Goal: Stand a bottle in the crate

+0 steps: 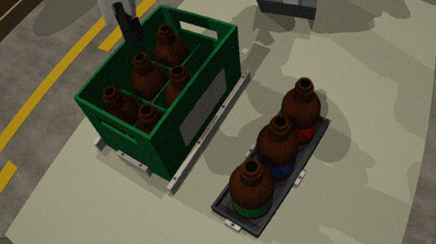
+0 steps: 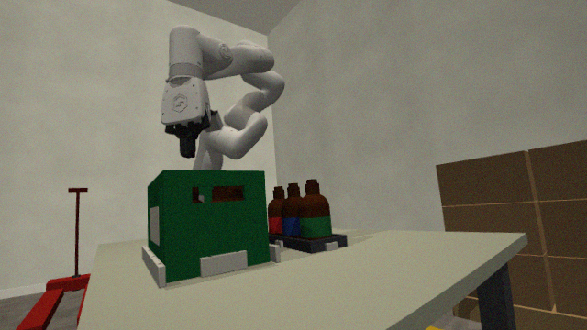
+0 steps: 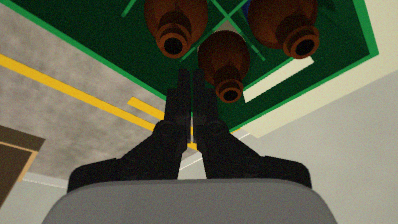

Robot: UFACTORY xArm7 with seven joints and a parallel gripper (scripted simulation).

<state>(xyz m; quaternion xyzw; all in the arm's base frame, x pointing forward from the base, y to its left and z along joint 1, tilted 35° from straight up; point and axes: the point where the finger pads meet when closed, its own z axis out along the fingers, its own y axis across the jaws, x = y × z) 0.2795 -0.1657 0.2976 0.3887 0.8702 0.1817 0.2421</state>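
The dark tray is 1 cm ahead of my hand, 27 cm to the left of it and 23 cm below it. The rest, counted from my hand: green crate: 1 cm behind, 2 cm to the left, 16 cm below.
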